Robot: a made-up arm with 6 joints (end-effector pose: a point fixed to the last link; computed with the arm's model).
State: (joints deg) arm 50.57 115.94 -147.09 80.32 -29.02 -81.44
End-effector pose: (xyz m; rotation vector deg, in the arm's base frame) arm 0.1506 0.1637 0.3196 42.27 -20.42 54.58
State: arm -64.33 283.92 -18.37 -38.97 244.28 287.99
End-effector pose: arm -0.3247 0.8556 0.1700 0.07 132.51 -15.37
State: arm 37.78 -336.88 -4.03 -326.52 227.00 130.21
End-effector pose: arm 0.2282 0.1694 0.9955 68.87 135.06 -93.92
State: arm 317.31 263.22 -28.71 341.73 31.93 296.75
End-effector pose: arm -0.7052 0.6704 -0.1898 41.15 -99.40 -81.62
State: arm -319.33 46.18 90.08 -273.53 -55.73 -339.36
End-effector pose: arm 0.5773 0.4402 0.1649 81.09 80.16 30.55
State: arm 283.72 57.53 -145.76 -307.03 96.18 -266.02
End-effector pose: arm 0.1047 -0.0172 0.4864 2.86 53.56 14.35
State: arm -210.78 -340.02 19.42 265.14 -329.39 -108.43
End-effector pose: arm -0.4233 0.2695 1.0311 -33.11 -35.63 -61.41
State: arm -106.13 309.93 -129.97 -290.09 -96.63 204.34
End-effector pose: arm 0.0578 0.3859 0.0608 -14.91 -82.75 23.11
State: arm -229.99 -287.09 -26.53 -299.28 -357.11 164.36
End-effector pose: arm -0.5993 0.6630 0.6429 -33.65 -34.03 -3.60
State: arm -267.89 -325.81 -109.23 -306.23 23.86 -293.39
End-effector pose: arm -0.0506 -0.1812 0.7303 41.39 74.73 -139.82
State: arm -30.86 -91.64 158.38 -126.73 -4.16 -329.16
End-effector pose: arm -0.0420 0.0647 0.3141 -47.58 68.05 -106.40
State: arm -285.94 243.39 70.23 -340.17 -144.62 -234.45
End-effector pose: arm -0.2249 -0.7438 0.0991 52.43 159.63 19.06
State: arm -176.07 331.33 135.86 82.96 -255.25 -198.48
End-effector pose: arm -0.1161 -0.1203 0.4769 -21.11 118.71 -114.31
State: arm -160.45 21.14 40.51 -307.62 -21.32 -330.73
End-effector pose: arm -0.5964 -0.2161 0.8951 36.91 -41.34 -82.08
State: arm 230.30 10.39 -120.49 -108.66 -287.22 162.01
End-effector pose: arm 0.1657 0.2768 0.4837 -106.49 -41.32 23.76
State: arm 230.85 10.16 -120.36 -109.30 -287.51 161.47
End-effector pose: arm 0.1646 0.2796 0.4825 -106.69 -42.62 23.45
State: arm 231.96 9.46 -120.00 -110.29 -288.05 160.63
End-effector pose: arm 0.1633 0.2868 0.4797 -107.02 -44.77 23.21
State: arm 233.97 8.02 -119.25 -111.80 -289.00 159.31
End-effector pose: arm 0.1610 0.3012 0.4745 -107.43 -48.33 23.03
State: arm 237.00 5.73 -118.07 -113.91 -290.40 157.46
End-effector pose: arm 0.1566 0.3239 0.4661 -107.78 -53.58 22.91
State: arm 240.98 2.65 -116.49 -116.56 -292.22 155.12
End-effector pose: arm 0.1479 0.3545 0.4538 -107.76 -60.56 22.79
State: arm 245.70 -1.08 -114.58 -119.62 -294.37 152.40
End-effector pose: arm 0.1332 0.3911 0.4374 -107.04 -69.06 22.60
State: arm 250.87 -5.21 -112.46 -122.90 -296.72 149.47
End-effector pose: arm 0.1114 0.4305 0.4171 -105.31 -78.60 22.27
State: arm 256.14 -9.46 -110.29 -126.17 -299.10 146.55
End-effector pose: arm 0.0827 0.4690 0.3940 -102.50 -88.45 21.84
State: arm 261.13 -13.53 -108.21 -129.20 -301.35 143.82
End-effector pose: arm 0.0499 0.5030 0.3697 -98.82 -97.80 21.30
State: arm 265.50 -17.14 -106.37 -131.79 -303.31 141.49
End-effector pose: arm 0.0168 0.5302 0.3465 -94.80 -105.90 20.77
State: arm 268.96 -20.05 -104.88 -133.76 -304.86 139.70
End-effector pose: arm -0.0123 0.5498 0.3268 -91.11 -112.13 20.33
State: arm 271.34 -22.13 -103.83 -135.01 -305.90 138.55
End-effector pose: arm -0.0337 0.5623 0.3121 -88.41 -116.21 20.13
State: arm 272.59 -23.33 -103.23 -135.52 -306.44 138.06
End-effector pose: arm -0.0455 0.5691 0.3035 -87.09 -118.10 20.18
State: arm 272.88 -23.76 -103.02 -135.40 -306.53 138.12
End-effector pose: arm -0.0486 0.5715 0.3006 -87.06 -118.18 20.48
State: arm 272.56 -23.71 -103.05 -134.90 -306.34 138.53
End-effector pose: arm -0.0459 0.5714 0.3013 -87.86 -117.12 20.91
